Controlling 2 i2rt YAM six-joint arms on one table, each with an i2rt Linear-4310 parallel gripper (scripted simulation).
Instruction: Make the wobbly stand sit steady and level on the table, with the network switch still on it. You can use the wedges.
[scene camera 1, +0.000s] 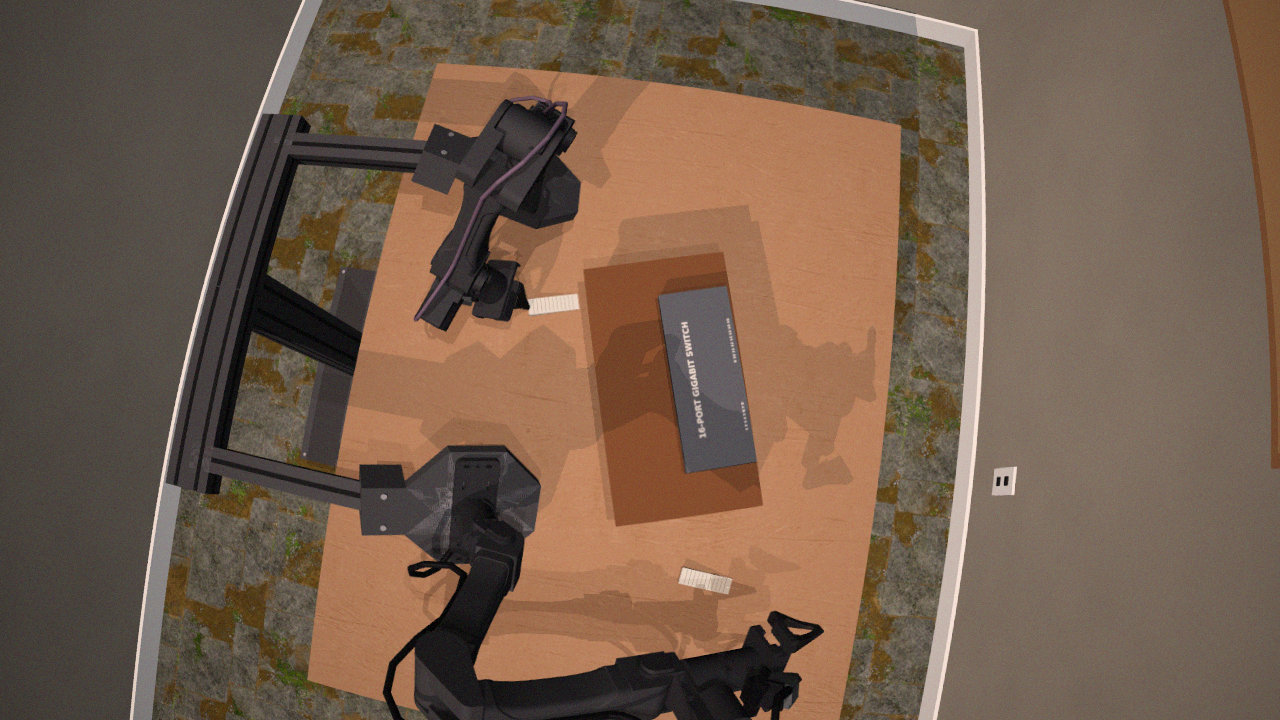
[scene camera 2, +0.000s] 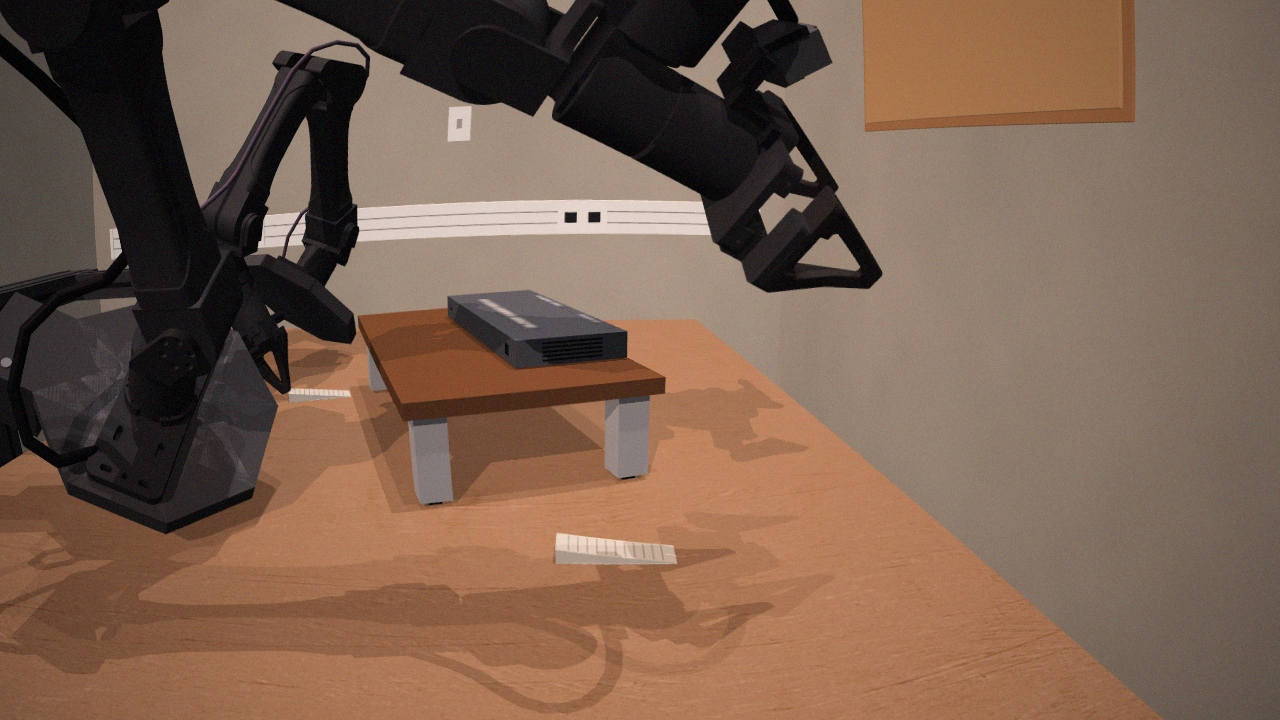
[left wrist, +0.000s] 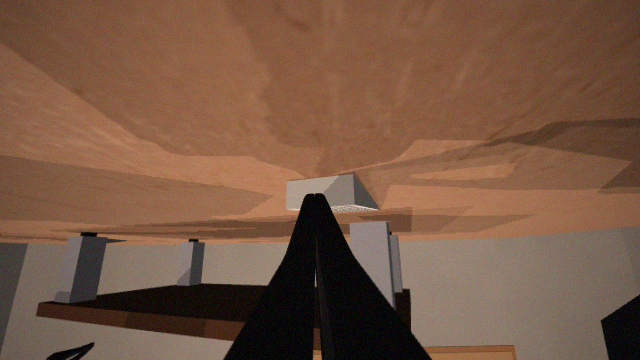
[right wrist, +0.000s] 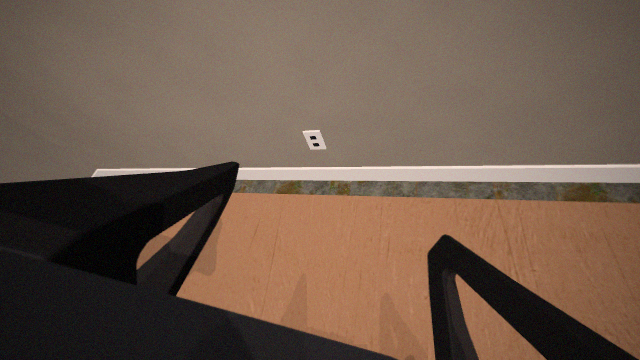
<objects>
My left gripper shows in scene camera 1, in scene camera 2 and in the left wrist view (314, 203); in the right wrist view it is out of frame. A brown stand shows in scene camera 1, in scene camera 2 and in the left wrist view (217, 311); in the right wrist view it is out of frame. One and the same spot on the brown stand: (scene camera 2: 432, 367) is (scene camera 1: 636, 455). One and the same spot on my left gripper: (scene camera 1: 517, 291) is (scene camera 2: 280, 329).
</objects>
